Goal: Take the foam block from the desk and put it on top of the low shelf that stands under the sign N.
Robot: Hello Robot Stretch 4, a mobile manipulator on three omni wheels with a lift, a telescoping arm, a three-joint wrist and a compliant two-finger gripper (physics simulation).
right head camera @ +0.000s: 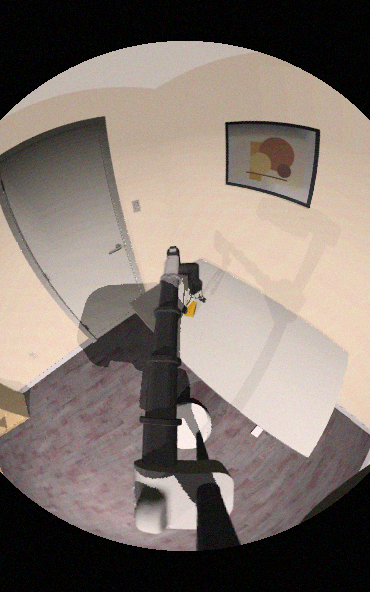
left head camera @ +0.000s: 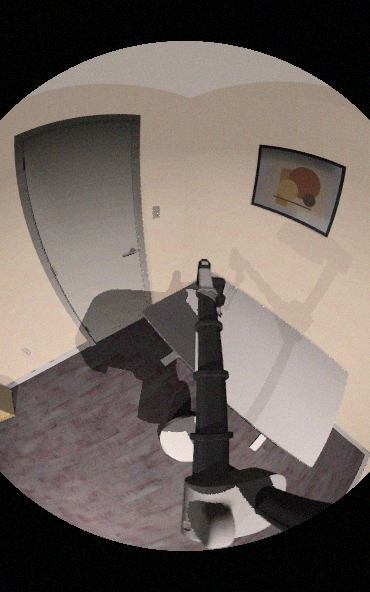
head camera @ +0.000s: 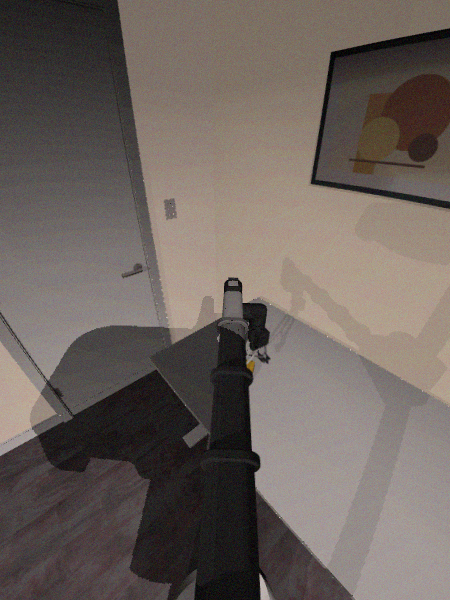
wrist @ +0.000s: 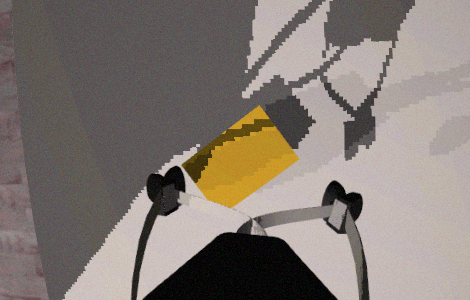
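Pixels of known places: gripper, fingertip midpoint: (right head camera: 193, 306) (head camera: 252, 369) (wrist: 253, 190); robot's base, origin of the base link: (right head camera: 186, 424) (left head camera: 185, 436).
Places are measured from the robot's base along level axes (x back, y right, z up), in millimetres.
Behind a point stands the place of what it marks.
The foam block, a yellow-orange rectangular block (head camera: 251, 366) @(x -739, y 86, z 738 mm) (right head camera: 190, 309) @(x -701, y 66, z 738 mm) (wrist: 242, 159) @(x -733, y 63, z 738 mm), lies on the pale desk (head camera: 350, 450) @(x -423, y 407, z 693 mm) (left head camera: 285, 390) @(x -247, y 529, z 693 mm) (right head camera: 270, 370) @(x -282, y 497, z 693 mm) (wrist: 410, 240) @(x -775, y 268, z 693 mm), near its far end. It is turned at a slant in the wrist view, partly under shadow. My gripper (wrist: 253, 190) @(x -718, y 88, z 742 mm) is open, with its two fingertips wide apart. In the wrist view the block lies ahead of the fingertips, nearer the left one, and is not held. In the head view the arm hides part of the block. The low shelf and the sign N do not show in these views.
A grey door (head camera: 65, 200) @(x -1150, y -771, z 1330 mm) (left head camera: 85, 215) @(x -1105, y -821, z 1311 mm) (right head camera: 65, 225) @(x -1086, y -842, z 1285 mm) stands left of the desk. A framed picture (head camera: 390, 120) @(x -1011, y 505, z 1615 mm) (left head camera: 300, 192) @(x -966, y 545, z 1566 mm) (right head camera: 272, 165) @(x -971, y 541, z 1556 mm) hangs on the wall above it. A light brown box-like object (right head camera: 12, 410) @(x 437, y -2001, z 250 mm) shows at the left edge. Walls meet behind the desk.
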